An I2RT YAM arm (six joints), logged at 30 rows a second.
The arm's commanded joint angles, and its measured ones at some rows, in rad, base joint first. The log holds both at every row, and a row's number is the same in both.
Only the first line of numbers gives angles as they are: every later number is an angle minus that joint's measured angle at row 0.
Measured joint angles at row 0:
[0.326 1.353 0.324 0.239 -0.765 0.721]
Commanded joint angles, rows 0 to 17:
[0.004 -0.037 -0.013 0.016 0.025 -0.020]
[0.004 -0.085 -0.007 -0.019 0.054 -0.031]
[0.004 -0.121 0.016 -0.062 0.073 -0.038]
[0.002 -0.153 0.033 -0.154 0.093 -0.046]
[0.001 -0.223 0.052 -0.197 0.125 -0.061]
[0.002 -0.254 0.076 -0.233 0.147 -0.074]
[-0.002 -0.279 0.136 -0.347 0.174 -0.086]
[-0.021 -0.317 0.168 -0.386 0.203 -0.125]
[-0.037 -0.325 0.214 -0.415 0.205 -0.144]
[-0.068 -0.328 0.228 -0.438 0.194 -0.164]
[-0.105 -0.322 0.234 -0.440 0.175 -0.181]
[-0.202 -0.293 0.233 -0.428 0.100 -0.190]
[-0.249 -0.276 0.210 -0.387 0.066 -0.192]
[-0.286 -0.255 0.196 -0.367 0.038 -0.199]
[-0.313 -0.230 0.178 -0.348 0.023 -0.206]
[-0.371 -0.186 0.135 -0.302 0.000 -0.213]
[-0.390 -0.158 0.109 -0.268 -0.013 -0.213]
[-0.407 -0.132 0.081 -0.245 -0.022 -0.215]
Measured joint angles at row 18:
[-0.360 -0.206 0.166 -0.277 0.054 -0.170]
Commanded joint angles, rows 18 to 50:
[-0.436 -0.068 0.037 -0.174 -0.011 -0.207]
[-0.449 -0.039 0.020 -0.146 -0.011 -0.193]
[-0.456 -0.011 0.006 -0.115 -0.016 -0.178]
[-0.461 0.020 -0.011 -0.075 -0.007 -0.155]
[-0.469 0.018 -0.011 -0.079 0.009 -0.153]
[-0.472 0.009 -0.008 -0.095 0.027 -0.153]
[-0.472 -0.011 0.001 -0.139 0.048 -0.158]
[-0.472 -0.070 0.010 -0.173 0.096 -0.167]
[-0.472 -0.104 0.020 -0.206 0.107 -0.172]
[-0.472 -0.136 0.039 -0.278 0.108 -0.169]
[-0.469 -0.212 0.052 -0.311 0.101 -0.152]
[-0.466 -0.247 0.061 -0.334 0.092 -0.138]
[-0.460 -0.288 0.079 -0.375 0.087 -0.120]
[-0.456 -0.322 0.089 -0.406 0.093 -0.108]
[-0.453 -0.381 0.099 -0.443 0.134 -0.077]
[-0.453 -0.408 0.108 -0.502 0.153 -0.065]
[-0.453 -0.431 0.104 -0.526 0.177 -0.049]
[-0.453 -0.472 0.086 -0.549 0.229 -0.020]
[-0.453 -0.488 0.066 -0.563 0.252 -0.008]
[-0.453 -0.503 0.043 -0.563 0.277 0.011]
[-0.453 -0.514 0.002 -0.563 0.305 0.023]
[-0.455 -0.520 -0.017 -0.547 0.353 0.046]
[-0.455 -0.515 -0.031 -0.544 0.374 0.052]
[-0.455 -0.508 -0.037 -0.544 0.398 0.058]
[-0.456 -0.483 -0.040 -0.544 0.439 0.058]
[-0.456 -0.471 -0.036 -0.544 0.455 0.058]
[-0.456 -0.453 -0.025 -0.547 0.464 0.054]
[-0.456 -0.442 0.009 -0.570 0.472 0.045]
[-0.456 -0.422 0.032 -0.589 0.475 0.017]
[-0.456 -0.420 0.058 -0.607 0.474 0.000]
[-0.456 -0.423 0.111 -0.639 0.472 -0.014]
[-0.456 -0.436 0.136 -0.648 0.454 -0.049]
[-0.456 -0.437 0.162 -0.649 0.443 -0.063]
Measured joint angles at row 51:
[-0.453 -0.423 0.057 -0.602 0.401 0.009]
